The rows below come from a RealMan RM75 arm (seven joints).
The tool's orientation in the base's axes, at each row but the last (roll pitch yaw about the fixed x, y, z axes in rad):
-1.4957, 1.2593, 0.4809
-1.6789, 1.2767, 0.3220
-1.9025, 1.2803, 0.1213
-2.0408, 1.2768, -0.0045
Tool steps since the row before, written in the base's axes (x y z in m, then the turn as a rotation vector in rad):
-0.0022, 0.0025, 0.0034, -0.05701, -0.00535, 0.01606
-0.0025, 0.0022, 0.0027, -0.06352, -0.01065, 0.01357
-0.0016, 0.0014, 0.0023, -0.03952, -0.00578, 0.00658
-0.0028, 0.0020, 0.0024, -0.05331, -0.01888, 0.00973
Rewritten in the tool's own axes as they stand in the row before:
-0.0035, 0.0000, 0.0032, -0.03154, 0.04704, 0.01815
-0.0031, 0.0005, 0.0029, -0.03143, 0.05555, 0.01609
-0.0026, 0.0001, 0.0017, -0.01774, 0.03470, 0.01094
-0.0031, 0.0009, 0.0027, -0.02474, 0.05156, 0.00475

